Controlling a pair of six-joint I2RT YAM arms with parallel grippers.
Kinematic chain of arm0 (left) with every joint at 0, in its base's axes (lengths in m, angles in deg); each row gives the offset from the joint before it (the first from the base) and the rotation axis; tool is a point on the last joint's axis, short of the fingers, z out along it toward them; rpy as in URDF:
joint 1: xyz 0 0 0.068 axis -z
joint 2: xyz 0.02 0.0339 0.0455 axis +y
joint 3: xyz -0.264 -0.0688 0 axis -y
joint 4: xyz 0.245 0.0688 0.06 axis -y
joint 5: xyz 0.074 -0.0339 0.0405 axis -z
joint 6: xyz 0.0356 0 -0.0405 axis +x
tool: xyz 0 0 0 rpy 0 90 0
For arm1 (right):
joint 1: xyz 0 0 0.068 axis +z
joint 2: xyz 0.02 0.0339 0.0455 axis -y
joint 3: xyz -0.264 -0.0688 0 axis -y
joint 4: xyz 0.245 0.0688 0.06 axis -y
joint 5: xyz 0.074 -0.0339 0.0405 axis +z
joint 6: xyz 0.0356 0 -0.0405 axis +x
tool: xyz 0 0 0 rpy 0 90 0
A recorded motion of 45 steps. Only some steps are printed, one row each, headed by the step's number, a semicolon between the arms.
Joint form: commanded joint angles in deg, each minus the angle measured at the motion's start. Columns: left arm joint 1, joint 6, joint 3, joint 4, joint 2, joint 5; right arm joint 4, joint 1, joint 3, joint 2, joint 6, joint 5.
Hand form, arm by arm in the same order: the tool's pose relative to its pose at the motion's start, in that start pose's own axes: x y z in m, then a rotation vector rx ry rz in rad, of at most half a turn. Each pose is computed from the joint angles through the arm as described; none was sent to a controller.
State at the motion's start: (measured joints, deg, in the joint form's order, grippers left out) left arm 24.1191 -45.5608 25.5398 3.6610 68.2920 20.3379; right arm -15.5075 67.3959 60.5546 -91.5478 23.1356 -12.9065
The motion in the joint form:
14: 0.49 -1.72 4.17 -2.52 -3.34 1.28; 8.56 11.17 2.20 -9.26 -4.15 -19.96
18: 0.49 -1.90 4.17 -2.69 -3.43 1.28; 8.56 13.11 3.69 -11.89 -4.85 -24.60
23: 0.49 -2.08 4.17 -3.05 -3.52 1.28; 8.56 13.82 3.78 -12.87 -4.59 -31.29
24: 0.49 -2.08 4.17 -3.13 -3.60 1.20; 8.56 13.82 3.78 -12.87 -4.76 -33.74
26: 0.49 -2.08 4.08 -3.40 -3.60 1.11; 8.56 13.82 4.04 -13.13 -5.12 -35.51
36: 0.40 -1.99 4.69 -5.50 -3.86 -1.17; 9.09 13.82 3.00 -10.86 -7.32 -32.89
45: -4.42 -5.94 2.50 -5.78 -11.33 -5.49; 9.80 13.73 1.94 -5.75 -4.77 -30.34
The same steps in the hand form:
14: -0.0136 -0.0254 -0.0139 0.0777 -0.0337 0.0059; 0.0269 0.0628 0.0242 0.1696 -0.1494 -0.1908
18: -0.0135 -0.0254 -0.0141 0.0768 -0.0326 0.0023; 0.0333 0.0748 0.0304 0.2262 -0.1672 -0.2314
23: -0.0130 -0.0251 -0.0144 0.0737 -0.0295 -0.0025; 0.0367 0.0756 0.0324 0.3280 -0.2066 -0.2386
24: -0.0130 -0.0251 -0.0146 0.0727 -0.0305 -0.0026; 0.0360 0.0744 0.0318 0.3670 -0.2245 -0.2399
26: -0.0124 -0.0243 -0.0145 0.0674 -0.0277 -0.0048; 0.0351 0.0742 0.0323 0.3957 -0.2366 -0.2448
36: -0.0135 -0.0236 -0.0161 0.0251 -0.0443 -0.0127; 0.0321 0.0731 0.0229 0.3476 -0.2336 -0.2672
45: -0.0215 -0.0147 -0.0430 0.0053 -0.2167 -0.1031; 0.0193 0.0705 -0.0013 0.2710 -0.2848 -0.1792

